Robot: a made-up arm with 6 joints. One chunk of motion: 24 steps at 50 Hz.
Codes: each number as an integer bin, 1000 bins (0 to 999) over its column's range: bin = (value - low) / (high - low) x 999, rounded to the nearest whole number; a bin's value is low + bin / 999 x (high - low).
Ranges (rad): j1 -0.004..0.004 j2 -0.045..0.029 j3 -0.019..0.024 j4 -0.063..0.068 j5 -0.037..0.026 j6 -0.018..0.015
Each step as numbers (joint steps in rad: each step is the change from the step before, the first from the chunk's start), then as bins.
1 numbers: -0.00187 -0.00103 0.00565 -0.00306 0.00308 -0.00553
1 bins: 266 594 573 457 636 378
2 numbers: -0.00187 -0.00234 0.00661 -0.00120 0.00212 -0.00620
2 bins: 266 576 595 471 620 357
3 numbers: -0.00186 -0.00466 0.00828 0.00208 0.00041 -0.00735
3 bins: 267 545 634 496 593 322
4 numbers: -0.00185 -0.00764 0.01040 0.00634 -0.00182 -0.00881
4 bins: 268 504 683 529 558 278
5 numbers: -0.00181 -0.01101 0.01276 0.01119 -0.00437 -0.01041
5 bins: 273 459 738 566 517 230
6 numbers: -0.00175 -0.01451 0.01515 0.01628 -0.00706 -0.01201
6 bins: 281 412 793 605 475 181
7 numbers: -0.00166 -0.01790 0.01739 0.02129 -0.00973 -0.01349
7 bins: 292 366 845 643 432 137
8 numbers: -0.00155 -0.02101 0.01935 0.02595 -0.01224 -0.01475
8 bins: 306 324 891 678 393 98
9 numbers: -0.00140 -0.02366 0.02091 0.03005 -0.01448 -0.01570
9 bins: 325 288 927 710 357 70
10 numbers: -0.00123 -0.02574 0.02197 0.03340 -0.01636 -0.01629
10 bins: 346 260 952 735 327 52
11 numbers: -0.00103 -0.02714 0.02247 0.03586 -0.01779 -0.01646
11 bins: 371 241 963 754 305 47
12 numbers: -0.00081 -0.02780 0.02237 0.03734 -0.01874 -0.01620
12 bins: 398 232 961 765 290 54
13 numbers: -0.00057 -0.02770 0.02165 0.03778 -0.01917 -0.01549
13 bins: 428 234 944 769 283 76
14 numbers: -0.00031 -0.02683 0.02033 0.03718 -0.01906 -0.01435
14 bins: 461 245 914 764 284 110
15 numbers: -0.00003 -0.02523 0.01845 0.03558 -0.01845 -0.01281
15 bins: 496 267 870 752 294 157
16 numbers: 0.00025 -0.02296 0.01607 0.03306 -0.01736 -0.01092
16 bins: 531 298 815 733 311 214
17 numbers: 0.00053 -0.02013 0.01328 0.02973 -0.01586 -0.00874
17 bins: 566 336 750 707 335 280
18 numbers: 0.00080 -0.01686 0.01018 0.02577 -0.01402 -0.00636
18 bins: 599 380 678 677 364 352
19 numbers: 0.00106 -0.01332 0.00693 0.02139 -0.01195 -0.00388
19 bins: 632 428 602 644 397 427
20 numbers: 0.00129 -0.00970 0.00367 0.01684 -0.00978 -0.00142
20 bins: 661 477 527 609 432 502
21 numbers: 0.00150 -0.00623 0.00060 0.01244 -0.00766 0.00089
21 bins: 687 523 455 575 465 572
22 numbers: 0.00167 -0.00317 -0.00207 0.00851 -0.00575 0.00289
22 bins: 708 565 393 545 496 632
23 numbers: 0.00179 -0.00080 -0.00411 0.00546 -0.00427 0.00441
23 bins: 723 597 346 522 519 678
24 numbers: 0.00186 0.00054 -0.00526 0.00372 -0.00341 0.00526
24 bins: 732 615 319 509 533 704
